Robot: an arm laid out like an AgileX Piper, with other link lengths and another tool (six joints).
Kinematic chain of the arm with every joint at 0, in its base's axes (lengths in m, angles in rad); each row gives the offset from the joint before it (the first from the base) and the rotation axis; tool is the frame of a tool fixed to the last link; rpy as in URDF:
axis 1: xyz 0 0 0.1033 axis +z
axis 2: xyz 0 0 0 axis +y
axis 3: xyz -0.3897 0 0.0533 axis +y
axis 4: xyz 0.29 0 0.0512 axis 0.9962 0 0.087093
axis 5: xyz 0 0 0 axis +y
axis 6: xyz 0.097 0 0.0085 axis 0.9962 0 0.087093
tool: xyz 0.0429 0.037 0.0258 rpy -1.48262 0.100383 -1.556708
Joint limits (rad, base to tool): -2.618..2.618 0..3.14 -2.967..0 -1.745..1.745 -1.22..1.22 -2.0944..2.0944
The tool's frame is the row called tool.
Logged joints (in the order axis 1, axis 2, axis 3, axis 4, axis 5, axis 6), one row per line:
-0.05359 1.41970 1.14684 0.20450 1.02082 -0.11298
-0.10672 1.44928 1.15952 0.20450 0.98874 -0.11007
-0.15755 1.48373 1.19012 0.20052 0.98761 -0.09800
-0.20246 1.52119 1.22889 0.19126 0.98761 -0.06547
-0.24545 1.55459 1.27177 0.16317 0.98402 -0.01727
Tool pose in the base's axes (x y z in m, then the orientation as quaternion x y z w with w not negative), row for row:
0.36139 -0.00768 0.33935 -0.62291 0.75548 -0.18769 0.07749
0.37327 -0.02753 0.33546 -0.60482 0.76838 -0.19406 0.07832
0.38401 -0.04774 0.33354 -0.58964 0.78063 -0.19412 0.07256
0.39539 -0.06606 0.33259 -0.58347 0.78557 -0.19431 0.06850
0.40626 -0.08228 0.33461 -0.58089 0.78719 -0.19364 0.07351
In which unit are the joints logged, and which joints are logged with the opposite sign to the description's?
The joints are logged in radians. Opposite sign: axis 3, axis 4, axis 6.
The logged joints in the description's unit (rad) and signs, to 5 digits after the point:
-0.05359 1.41970 -1.14684 -0.20450 1.02082 0.11298
-0.10672 1.44928 -1.15952 -0.20450 0.98874 0.11007
-0.15755 1.48373 -1.19012 -0.20052 0.98761 0.09800
-0.20246 1.52119 -1.22889 -0.19126 0.98761 0.06547
-0.24545 1.55459 -1.27177 -0.16317 0.98402 0.01727

